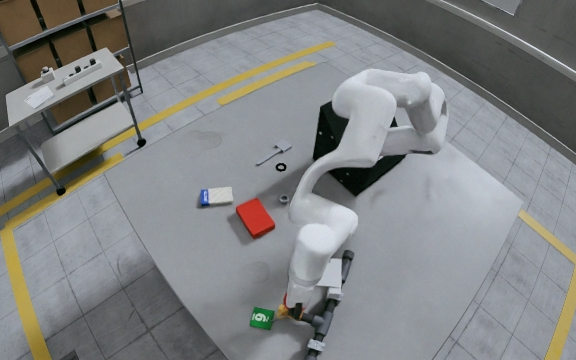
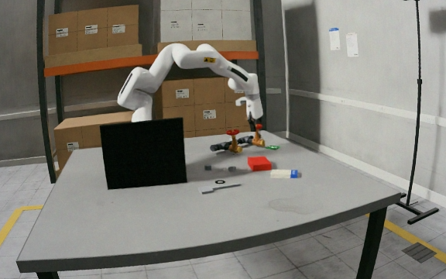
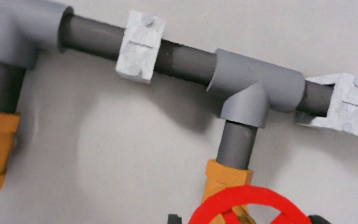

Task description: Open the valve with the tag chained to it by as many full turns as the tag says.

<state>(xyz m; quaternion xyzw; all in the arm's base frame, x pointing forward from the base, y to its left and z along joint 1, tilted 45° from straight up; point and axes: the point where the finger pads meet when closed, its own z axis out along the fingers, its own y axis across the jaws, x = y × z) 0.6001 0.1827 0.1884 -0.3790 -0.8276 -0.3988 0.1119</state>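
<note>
Right now the green tag is 110 mm below my hand, 70 mm ahead of it and 30 mm to the right of it. From my hand the other things lie so: grey nut: 320 mm to the right, 230 mm behind, 110 mm below; white-and-blue box: 470 mm to the right, 110 mm below, 50 mm behind; red block: 320 mm to the right, 110 mm behind, 100 mm below.
</note>
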